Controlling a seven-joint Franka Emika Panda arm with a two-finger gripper.
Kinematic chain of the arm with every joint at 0, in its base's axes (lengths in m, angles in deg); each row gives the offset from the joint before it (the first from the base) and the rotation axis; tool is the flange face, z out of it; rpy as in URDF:
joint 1: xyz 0 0 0.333 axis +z
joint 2: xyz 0 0 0 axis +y
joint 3: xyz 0 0 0.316 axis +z
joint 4: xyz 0.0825 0 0 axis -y
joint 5: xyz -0.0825 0 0.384 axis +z
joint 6: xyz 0 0 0 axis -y
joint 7: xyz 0.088 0 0 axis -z
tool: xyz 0 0 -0.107 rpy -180 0 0
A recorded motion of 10 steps. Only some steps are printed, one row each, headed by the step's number.
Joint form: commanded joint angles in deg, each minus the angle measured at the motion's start. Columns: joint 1, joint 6, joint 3, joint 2, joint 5, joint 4, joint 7.
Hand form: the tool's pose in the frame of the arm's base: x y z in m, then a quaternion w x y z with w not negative. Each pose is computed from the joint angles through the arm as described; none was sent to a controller.
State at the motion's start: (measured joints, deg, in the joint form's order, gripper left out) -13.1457 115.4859 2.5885 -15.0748 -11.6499 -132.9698 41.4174
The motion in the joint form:
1: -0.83 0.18 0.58 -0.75 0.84 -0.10 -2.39
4: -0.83 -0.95 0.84 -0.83 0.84 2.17 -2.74
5: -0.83 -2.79 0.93 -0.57 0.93 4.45 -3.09
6: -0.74 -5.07 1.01 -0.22 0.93 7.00 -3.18
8: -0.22 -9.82 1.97 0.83 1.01 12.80 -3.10
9: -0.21 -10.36 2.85 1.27 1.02 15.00 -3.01
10: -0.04 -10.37 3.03 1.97 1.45 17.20 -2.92
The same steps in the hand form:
1: 0.4479 -0.0958 0.4486 0.09253 0.91944 -0.38210 0.00848
4: 0.4539 -0.0950 0.4661 0.09182 0.92040 -0.37957 0.01910
5: 0.4585 -0.0955 0.4800 0.09210 0.92059 -0.37896 0.02058
6: 0.4630 -0.0955 0.4949 0.09356 0.92004 -0.37994 0.02032
8: 0.4746 -0.0857 0.5274 0.09644 0.92147 -0.37564 0.02230
9: 0.4813 -0.0785 0.5412 0.09537 0.92318 -0.37081 0.03369
10: 0.4887 -0.0756 0.5536 0.08839 0.92349 -0.37050 0.04563

